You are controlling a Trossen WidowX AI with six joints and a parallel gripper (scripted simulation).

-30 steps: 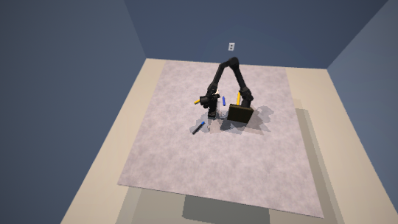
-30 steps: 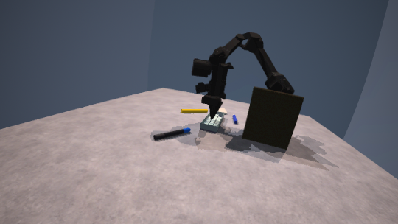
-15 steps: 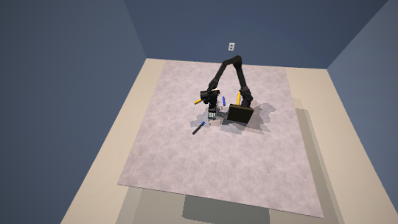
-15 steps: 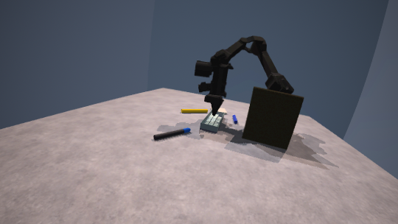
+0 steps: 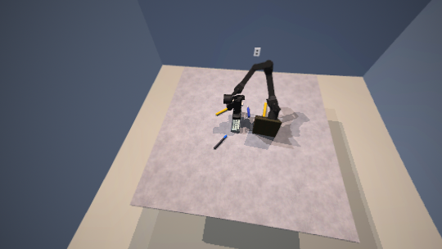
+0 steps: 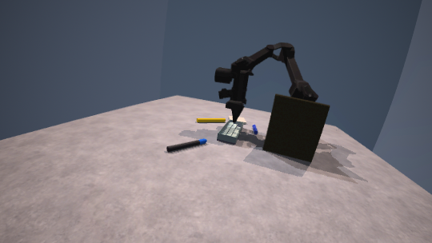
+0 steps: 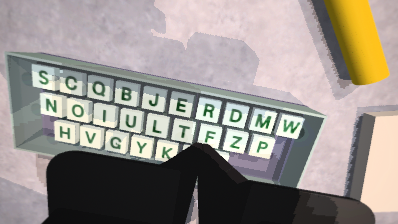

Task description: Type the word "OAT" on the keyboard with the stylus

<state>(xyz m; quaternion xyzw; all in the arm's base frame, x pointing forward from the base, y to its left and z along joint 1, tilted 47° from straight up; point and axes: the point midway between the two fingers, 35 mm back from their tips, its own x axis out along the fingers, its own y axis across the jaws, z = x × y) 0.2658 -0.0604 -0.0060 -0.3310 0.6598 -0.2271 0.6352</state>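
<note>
Now: gripper tip 70 mm past the blue stylus, 110 mm to the left of it and 30 mm above it. Round my gripper tip: grey stylus tip 60 mm behind, 140 mm to the right, 30 mm below; yellow pencil 120 mm ahead, 40 mm to the right, 30 mm below; beige pad 30 mm ahead, 170 mm to the right, 30 mm below.
</note>
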